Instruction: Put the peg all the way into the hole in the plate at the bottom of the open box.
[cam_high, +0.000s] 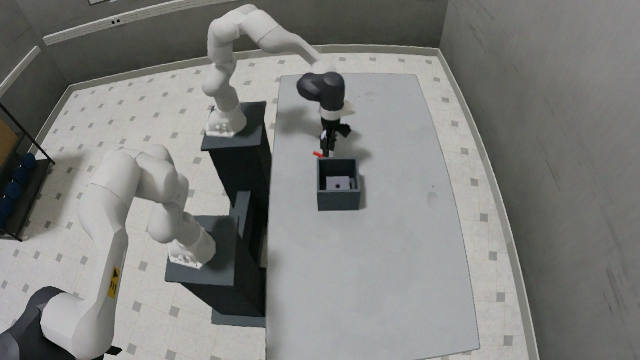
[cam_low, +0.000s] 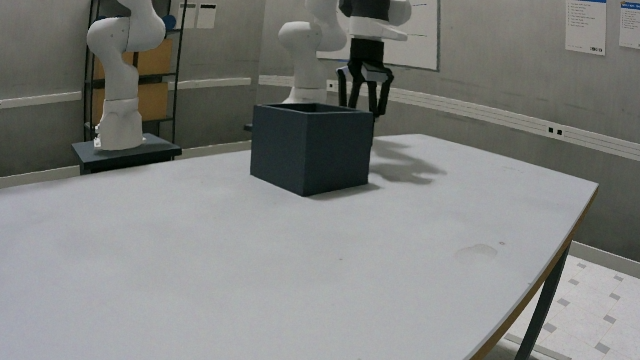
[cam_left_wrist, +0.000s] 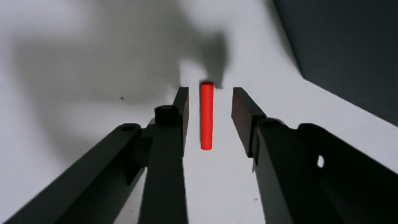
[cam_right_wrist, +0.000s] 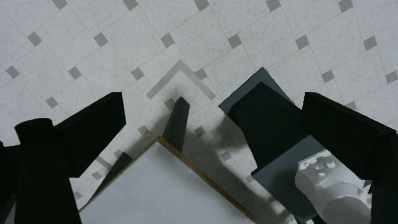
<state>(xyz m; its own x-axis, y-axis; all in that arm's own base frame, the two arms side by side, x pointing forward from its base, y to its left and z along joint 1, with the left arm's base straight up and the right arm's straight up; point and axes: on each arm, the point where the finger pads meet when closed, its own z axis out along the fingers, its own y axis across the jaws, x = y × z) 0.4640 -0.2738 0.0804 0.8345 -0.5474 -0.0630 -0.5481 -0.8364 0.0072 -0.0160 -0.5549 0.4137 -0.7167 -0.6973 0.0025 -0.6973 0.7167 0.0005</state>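
The red peg lies 30 mm behind my left hand, 20 mm to the left of it and 70 mm below it. The rest, counted from my left hand: pale plate (50 mm ahead, 170 mm to the right, 40 mm below).
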